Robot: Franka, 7 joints.
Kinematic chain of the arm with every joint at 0, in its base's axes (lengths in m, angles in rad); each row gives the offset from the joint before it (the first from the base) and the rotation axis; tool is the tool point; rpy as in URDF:
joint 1: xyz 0 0 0.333 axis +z
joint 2: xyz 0 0 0 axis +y
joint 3: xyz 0 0 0.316 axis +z
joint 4: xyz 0.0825 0 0 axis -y
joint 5: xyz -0.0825 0 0.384 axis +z
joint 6: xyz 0 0 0 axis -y
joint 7: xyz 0.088 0 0 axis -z
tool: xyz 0 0 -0.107 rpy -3.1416 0 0
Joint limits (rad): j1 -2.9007..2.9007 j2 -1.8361..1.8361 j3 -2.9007..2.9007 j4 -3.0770..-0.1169 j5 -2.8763..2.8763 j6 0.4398..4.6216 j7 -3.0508..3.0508
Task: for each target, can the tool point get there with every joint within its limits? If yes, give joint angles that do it. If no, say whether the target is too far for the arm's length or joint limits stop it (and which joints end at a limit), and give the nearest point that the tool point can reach.
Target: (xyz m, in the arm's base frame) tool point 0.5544 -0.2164 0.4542
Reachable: yes | joints 0.3243 0.3718 -0.9889 -2.0233 2.1994 1.1264 -0.6585
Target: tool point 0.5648 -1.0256 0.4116
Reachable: no: too far | nearest point 0.4129 -0.7498 0.3905 | short by 0.316 m
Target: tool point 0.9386 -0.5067 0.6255
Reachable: no: too far | nearest point 0.7280 -0.3930 0.5599 | short by 0.248 m
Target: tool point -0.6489 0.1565 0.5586
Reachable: yes | joints -0.3881 -0.8061 -2.3748 -0.8762 1.3244 4.2312 1.2338
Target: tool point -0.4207 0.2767 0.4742
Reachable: yes | joints 1.3869 0.2979 1.1113 -2.3653 -0.5841 4.1462 2.2945
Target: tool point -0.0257 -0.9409 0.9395
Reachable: no: too far | nearest point -0.0197 -0.7209 0.7977 | short by 0.262 m
